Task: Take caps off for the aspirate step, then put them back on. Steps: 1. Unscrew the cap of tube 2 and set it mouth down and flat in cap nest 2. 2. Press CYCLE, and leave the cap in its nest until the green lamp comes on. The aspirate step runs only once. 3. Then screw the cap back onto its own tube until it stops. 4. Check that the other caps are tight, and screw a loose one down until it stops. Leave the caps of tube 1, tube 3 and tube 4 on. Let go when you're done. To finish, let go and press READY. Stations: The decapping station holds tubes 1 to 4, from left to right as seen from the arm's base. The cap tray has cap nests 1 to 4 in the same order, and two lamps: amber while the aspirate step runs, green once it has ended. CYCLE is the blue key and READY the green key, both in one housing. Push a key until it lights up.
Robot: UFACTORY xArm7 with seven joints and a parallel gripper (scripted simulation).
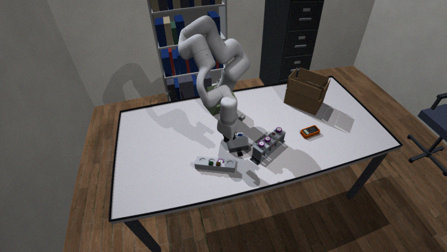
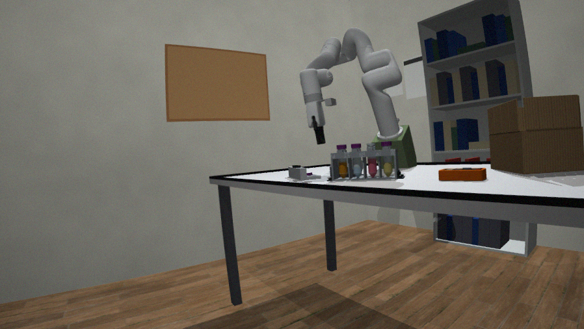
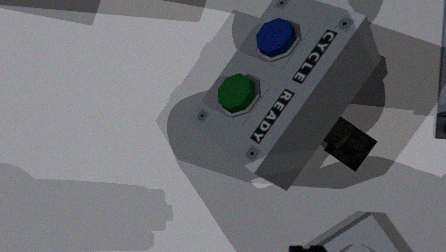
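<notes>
Now: hand 7 cm past the blue key, 11 cm to the right of it and 9 cm above it. From my hand the other things lie so: cap marked 1: 3 cm ahead, 31 cm to the left, 4 cm below; key housing: 5 cm behind, 9 cm to the left, 10 cm below; green key: 8 cm behind, 7 cm to the left, 9 cm below.
</notes>
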